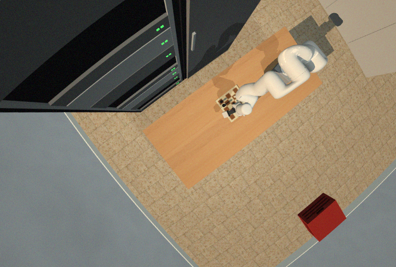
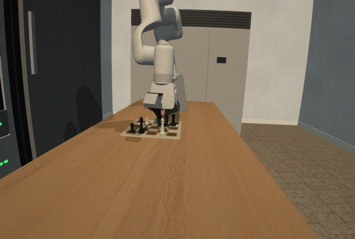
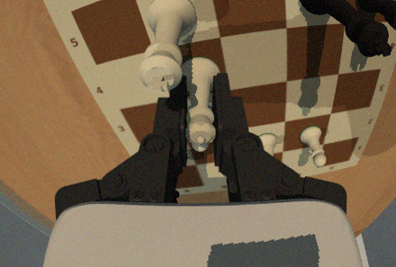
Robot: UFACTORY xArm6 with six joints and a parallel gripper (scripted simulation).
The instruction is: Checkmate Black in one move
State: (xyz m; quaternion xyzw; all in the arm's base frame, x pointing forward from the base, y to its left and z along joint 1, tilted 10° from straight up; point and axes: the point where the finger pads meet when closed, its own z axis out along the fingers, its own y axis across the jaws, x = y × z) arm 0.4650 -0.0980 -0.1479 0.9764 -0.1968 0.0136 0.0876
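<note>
The tall white piece lies 4 cm ahead of my hand and 1 cm below it. The rest, counted from my hand: black chess piece 3 cm ahead, 8 cm to the right, 1 cm below; then chessboard 4 cm behind, 3 cm to the right, 4 cm below.
</note>
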